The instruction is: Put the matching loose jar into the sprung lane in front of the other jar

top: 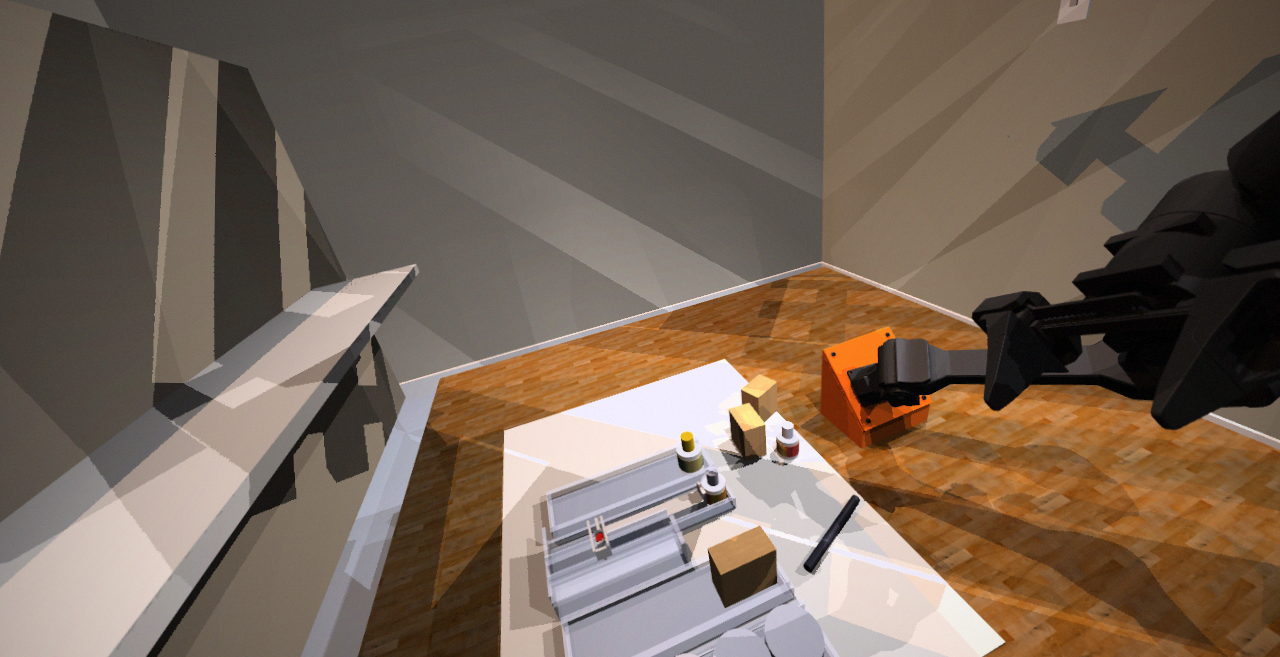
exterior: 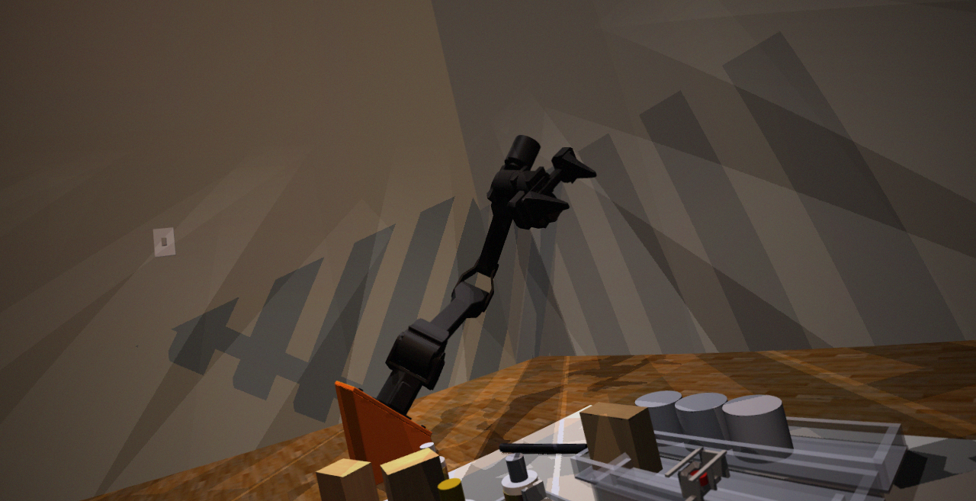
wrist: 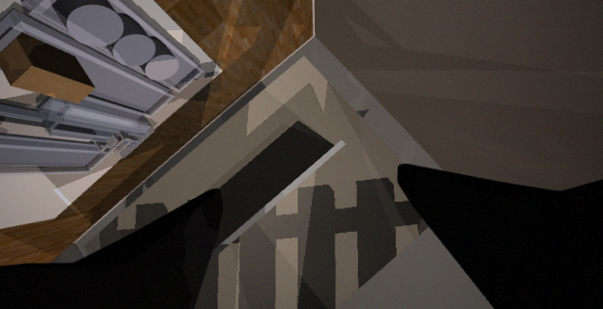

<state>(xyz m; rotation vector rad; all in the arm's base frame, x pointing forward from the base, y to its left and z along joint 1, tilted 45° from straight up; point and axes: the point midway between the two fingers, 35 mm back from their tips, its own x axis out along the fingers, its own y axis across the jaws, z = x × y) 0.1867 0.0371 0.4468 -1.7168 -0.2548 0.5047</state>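
The brown box lies 130 mm ahead of my gripper tip, 180 mm to the right of it and 340 mm below it. From my gripper tip the other things lie so: pusher plate 220 mm ahead, 270 mm to the right, 320 mm below; red mark 300 mm ahead, 260 mm to the right, 300 mm below; black rod 10 mm behind, 190 mm to the right, 370 mm below.
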